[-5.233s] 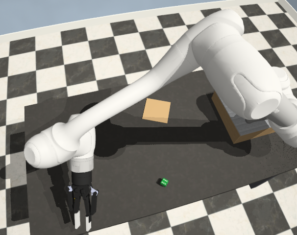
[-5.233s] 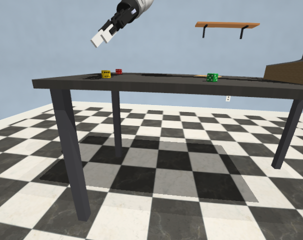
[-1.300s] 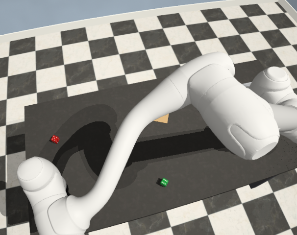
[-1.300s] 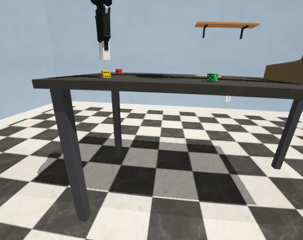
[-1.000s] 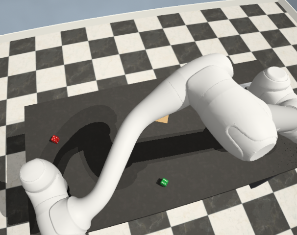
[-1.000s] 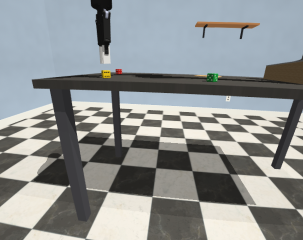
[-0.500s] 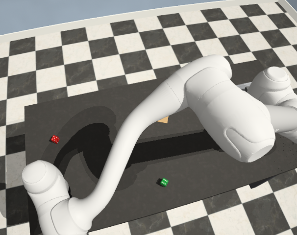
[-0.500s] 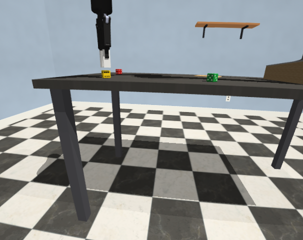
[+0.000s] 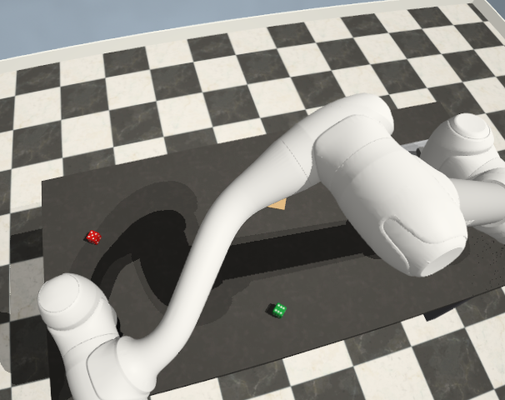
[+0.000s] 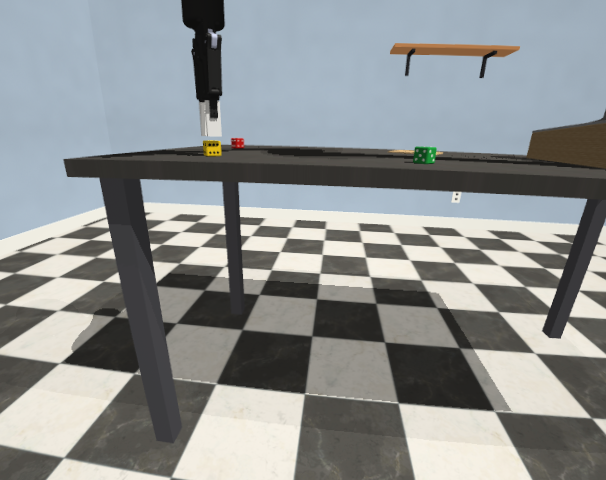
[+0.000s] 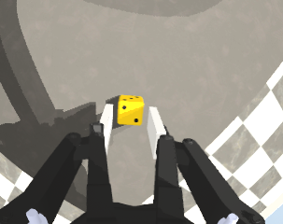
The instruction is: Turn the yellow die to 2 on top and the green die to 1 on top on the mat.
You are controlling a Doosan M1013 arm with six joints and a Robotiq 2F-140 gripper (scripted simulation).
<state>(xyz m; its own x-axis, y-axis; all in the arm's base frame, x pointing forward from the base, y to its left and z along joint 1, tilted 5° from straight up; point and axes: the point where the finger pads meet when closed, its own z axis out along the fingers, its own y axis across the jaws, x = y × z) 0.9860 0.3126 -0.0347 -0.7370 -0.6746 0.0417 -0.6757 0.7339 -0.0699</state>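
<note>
Now: the yellow die 6 cm below my hand. The rest, counted from my hand: tan mat: 47 cm behind, 44 cm to the right, 7 cm below; red die: 9 cm ahead, 34 cm to the right, 6 cm below; green die: 42 cm behind, 3 cm to the right, 6 cm below.
</note>
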